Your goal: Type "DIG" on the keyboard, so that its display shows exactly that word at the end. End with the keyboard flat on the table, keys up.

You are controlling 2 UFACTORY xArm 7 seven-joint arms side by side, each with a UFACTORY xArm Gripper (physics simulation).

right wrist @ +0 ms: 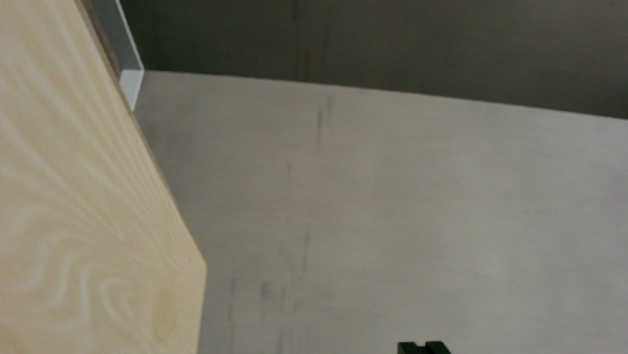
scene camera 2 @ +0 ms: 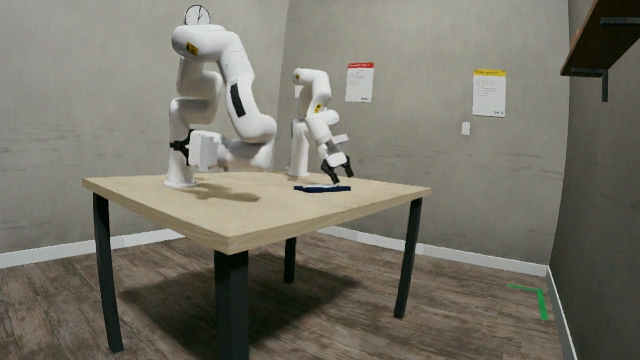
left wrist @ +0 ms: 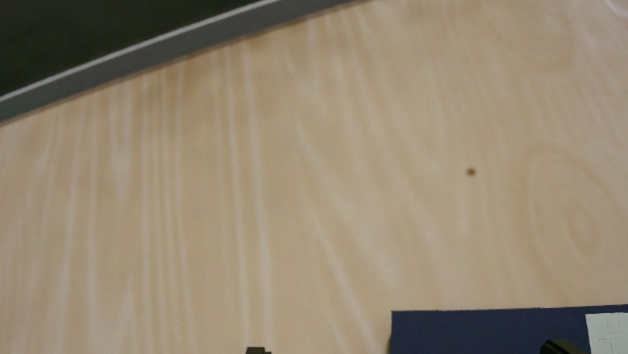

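The keyboard [scene camera 2: 327, 189] [left wrist: 465, 330] is dark blue and lies flat on the table, keys up. In the left wrist view its corner and part of its pale display [left wrist: 609, 334] show at the lower right; no letters are readable there, and the keys are out of view. My left gripper [scene camera 2: 344, 179] [left wrist: 411, 349] is open and empty, tilted, with its lower fingertip at or just above the keyboard; contact cannot be told. My right gripper [scene camera 2: 173, 145] [right wrist: 423, 347] is shut and empty, turned sideways above the table, well away from the keyboard.
The wooden table [scene camera 2: 230, 215] [left wrist: 200, 200] [right wrist: 100, 200] has its far-left corner in the right wrist view. The right arm's base [scene camera 2: 180, 177] and the left arm's base [scene camera 2: 299, 165] stand at the table's back. A wall shelf [scene camera 2: 600, 40] hangs at the upper right.
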